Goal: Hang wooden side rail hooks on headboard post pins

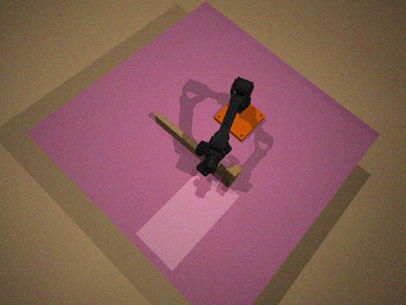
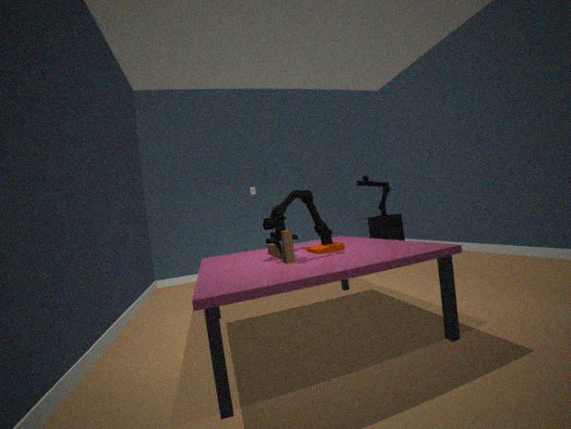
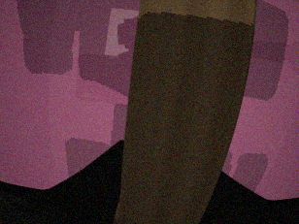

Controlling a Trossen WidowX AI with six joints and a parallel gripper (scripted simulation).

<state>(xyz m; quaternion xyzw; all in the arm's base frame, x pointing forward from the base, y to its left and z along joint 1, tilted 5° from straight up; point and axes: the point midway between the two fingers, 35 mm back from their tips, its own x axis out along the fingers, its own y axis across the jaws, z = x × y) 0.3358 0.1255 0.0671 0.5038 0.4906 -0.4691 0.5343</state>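
Now: gripper tip 10 mm past the headboard post, 100 mm to the right of it and 40 mm below it.
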